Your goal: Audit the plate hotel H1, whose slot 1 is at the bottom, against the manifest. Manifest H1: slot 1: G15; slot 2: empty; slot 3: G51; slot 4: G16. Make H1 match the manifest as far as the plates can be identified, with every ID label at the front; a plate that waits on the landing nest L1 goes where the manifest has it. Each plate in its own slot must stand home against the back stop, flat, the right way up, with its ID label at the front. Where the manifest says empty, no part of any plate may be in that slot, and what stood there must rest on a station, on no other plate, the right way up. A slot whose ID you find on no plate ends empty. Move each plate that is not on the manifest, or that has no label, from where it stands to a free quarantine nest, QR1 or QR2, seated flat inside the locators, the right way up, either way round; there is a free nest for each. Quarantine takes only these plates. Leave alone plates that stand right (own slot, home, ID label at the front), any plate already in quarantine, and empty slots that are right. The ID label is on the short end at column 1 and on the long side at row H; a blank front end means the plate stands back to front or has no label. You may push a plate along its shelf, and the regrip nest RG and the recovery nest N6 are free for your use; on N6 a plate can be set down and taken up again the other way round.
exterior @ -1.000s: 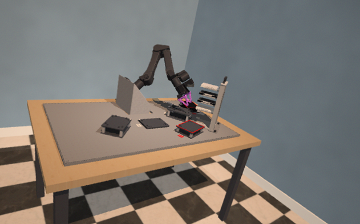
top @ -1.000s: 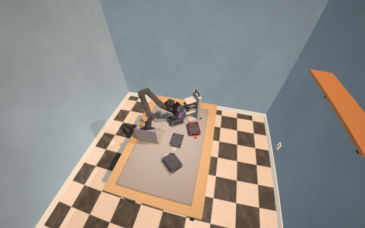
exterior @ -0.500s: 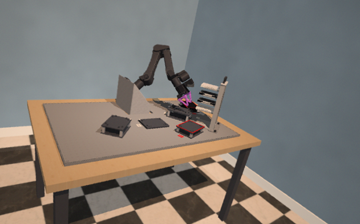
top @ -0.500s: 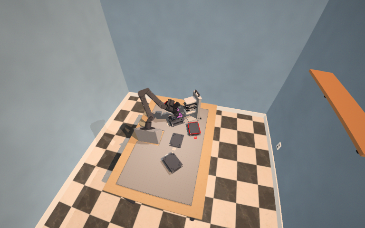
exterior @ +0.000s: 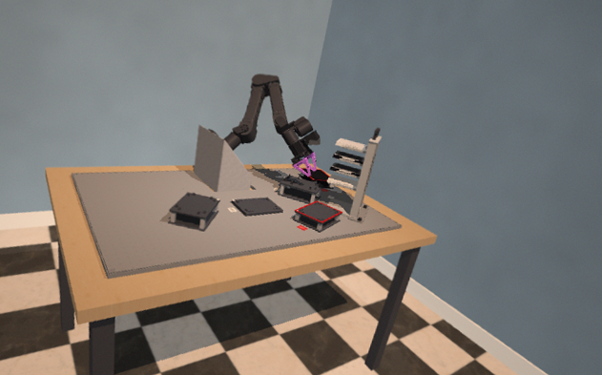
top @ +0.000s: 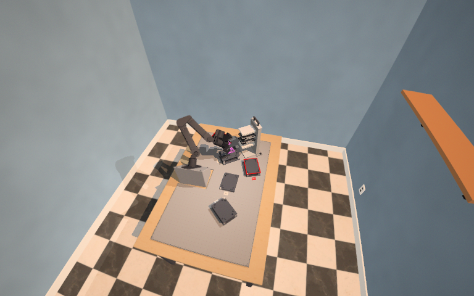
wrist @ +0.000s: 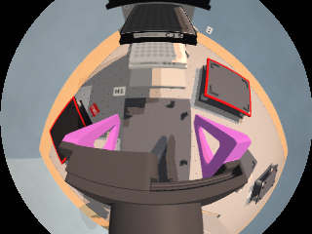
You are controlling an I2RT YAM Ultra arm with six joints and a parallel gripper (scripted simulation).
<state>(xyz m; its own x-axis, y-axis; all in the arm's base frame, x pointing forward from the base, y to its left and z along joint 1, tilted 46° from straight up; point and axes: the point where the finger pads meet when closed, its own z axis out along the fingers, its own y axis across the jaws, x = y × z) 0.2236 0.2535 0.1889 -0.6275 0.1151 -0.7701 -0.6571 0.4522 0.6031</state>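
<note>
The white plate lies 11 cm ahead of my hand and 10 cm to the left of it.
</note>
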